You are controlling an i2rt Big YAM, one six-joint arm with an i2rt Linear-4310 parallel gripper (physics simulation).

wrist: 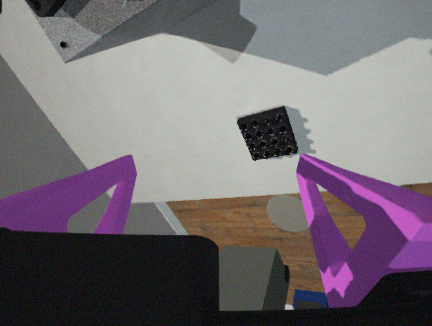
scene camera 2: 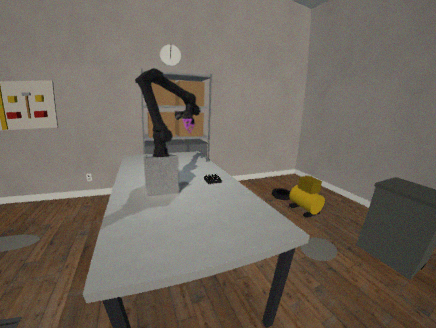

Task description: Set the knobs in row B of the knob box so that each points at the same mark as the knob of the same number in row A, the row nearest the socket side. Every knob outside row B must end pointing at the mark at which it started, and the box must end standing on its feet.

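Where they show: gripper, fingertip midpoint: [wrist: 216, 163] [scene camera 2: 188, 131]; arm's base at its link origin: [scene camera 2: 160, 156].
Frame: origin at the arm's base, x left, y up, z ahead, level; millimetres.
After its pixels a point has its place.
Observation:
The knob box [scene camera 2: 212, 179] @(z 368, x -14, y -203 mm) [wrist: 268, 134] @(z 378, x 42, y -195 mm) is a small black block with rows of black knobs on its top face. It stands on the table near the long edge, to the right of the arm's base in the scene view, and looks upright. The knobs' pointing directions, the marks, the row letters and the socket side are too small to tell. My gripper [scene camera 2: 188, 125] @(z 237, x 145, y 136 mm) [wrist: 216, 163] @(z 237, x 145, y 136 mm) has magenta fingers, wide open with nothing between them. It hangs high above the table; in the wrist view the box shows between and above the fingertips, nearer the right one.
The grey table [scene camera 2: 200, 235] @(z 47, x -541, y -233 mm) [wrist: 165, 100] @(z 217, x -181, y -233 mm) carries the arm's speckled pedestal block [scene camera 2: 162, 175] @(z -10, x -74, y -102 mm). A shelf unit [scene camera 2: 210, 117] stands behind. On the floor are a yellow compressor [scene camera 2: 307, 199] and a grey cabinet [scene camera 2: 400, 225] [wrist: 247, 280]. The arm's shadow lies across the table.

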